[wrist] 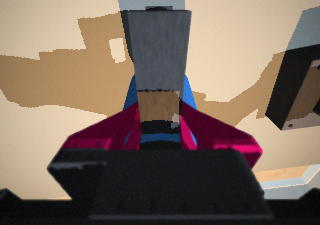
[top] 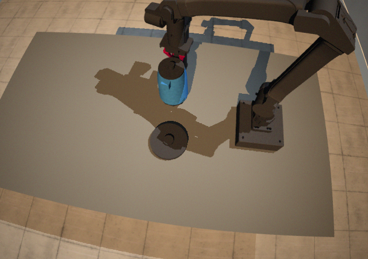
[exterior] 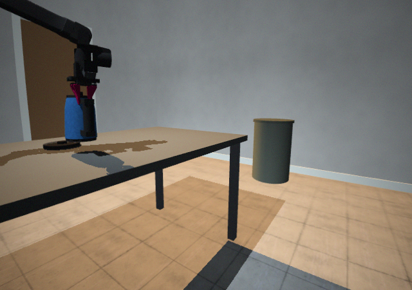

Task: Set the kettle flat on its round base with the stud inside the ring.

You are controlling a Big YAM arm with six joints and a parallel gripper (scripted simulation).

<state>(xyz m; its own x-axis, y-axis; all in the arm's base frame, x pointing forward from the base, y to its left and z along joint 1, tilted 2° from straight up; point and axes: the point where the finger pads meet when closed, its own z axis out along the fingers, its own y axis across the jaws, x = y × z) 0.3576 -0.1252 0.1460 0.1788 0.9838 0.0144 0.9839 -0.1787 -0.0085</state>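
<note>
Right now the blue kettle is 60 mm below my hand and 30 mm to the left of it. The rest, counted from my hand: kettle base: 260 mm to the left, 190 mm below.
</note>
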